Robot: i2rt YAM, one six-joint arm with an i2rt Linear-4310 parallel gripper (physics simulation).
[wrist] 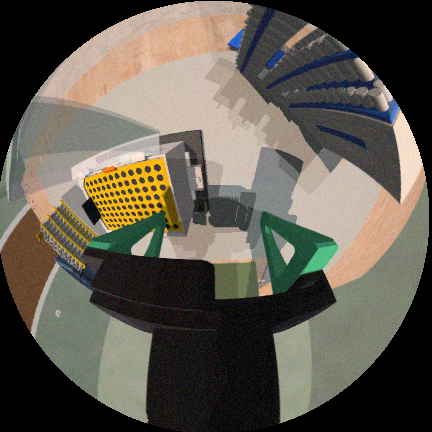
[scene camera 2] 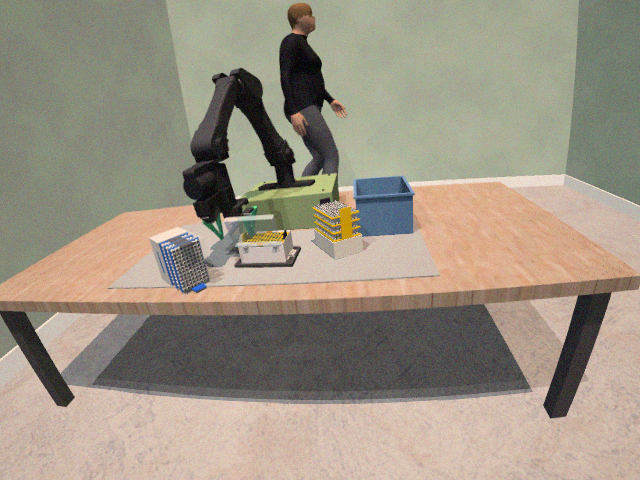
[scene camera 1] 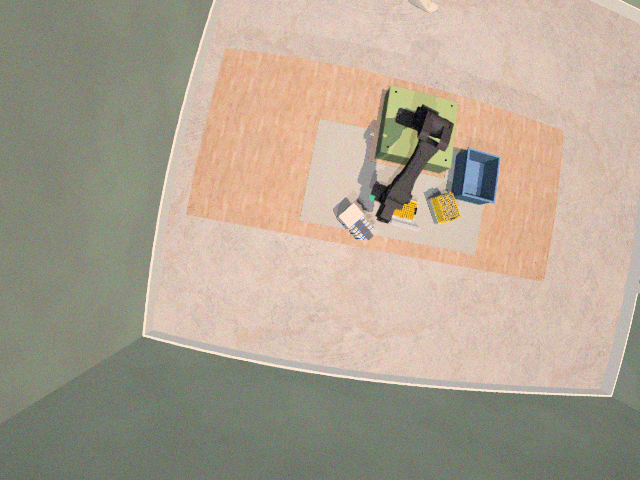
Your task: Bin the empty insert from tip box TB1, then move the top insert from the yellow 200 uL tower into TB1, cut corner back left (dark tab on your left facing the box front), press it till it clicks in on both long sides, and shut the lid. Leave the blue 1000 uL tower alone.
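TB1 stands on a dark base with its clear lid open. A yellow insert with empty holes sits in it. The yellow 200 uL tower holds several stacked inserts with tips. The blue 1000 uL tower stands at the other side of TB1. My gripper is open and empty, above and beside TB1 on the blue tower's side. One finger is hidden in scene camera 1.
A blue bin stands behind the yellow tower. The green arm base block is behind TB1. A grey mat lies on the wooden table. A person is beyond the table.
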